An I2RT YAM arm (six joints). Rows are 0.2 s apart.
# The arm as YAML. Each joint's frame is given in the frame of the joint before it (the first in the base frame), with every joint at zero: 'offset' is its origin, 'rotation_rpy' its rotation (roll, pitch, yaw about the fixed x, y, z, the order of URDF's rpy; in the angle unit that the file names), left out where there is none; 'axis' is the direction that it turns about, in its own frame. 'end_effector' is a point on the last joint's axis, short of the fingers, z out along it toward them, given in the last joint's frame.
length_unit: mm
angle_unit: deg
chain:
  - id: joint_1
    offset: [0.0, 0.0, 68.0]
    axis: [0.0, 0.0, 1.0]
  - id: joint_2
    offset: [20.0, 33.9, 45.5]
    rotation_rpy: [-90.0, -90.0, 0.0]
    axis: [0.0, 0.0, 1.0]
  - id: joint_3
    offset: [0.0, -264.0, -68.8]
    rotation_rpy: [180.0, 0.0, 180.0]
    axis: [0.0, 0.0, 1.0]
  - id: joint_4
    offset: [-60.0, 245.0, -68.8]
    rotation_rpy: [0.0, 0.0, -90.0]
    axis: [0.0, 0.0, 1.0]
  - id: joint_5
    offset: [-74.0, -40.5, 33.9]
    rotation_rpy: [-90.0, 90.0, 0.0]
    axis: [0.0, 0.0, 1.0]
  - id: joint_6
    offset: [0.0, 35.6, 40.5]
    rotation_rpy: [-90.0, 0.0, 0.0]
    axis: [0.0, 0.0, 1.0]
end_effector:
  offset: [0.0, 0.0, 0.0]
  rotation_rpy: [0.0, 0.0, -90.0]
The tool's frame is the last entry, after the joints.
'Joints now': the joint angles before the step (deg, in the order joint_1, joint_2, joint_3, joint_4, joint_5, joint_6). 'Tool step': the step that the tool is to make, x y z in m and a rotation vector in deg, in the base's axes. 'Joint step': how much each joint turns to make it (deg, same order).
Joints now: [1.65 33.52 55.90 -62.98 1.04 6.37]
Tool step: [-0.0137 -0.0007 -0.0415 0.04 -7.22 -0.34]
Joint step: [-0.10 -11.80 -13.04 8.45 0.29 0.02]
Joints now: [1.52 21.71 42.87 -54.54 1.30 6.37]
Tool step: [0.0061 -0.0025 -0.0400 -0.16 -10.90 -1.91]
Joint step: [-1.84 -9.92 -13.89 14.88 0.20 -0.21]
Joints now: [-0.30 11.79 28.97 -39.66 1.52 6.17]
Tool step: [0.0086 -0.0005 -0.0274 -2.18 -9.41 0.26]
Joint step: [-0.22 -6.79 -10.36 13.06 0.18 -2.16]
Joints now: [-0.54 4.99 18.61 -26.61 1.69 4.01]
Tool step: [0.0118 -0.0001 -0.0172 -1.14 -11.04 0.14]
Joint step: [0.01 -3.58 -9.01 16.51 0.00 -1.04]
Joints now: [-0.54 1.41 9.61 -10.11 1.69 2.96]
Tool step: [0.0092 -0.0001 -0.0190 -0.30 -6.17 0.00]
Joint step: [-0.01 -0.55 -7.33 12.95 -0.02 -0.24]
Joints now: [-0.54 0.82 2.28 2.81 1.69 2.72]
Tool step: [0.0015 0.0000 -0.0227 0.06 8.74 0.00]
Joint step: [0.01 -0.02 -1.41 -7.35 0.01 -0.02]
